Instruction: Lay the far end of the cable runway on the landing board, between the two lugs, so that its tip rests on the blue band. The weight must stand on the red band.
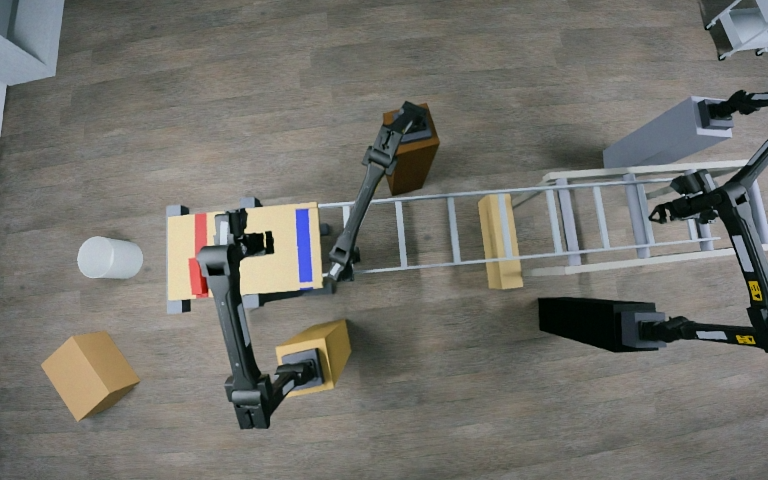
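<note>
The landing board [260,277] is at left, with a blue band [303,243] near its right edge and a red band [200,229] near its left. A red block [195,277], apparently the weight, is at the red band's lower part. The ladder-like runway [401,233] runs rightward; its upper rail meets the board's right edge, and whether it goes under is unclear. The left arm's gripper [269,242] is above the board, its opening unclear. The middle arm's gripper [333,277] is at the board's lower right corner beside the lower rail; its hold is unclear. At right, a gripper [654,215] is over the runway; another arm overlaps there.
A wooden block [492,274] lies under the runway, and a pale frame [568,226] with grey crossbars is at right. Pedestals stand around: yellow [338,353], brown [413,166], black [583,322] and grey [662,135]. A white cylinder [110,258] and a box [87,370] are at left.
</note>
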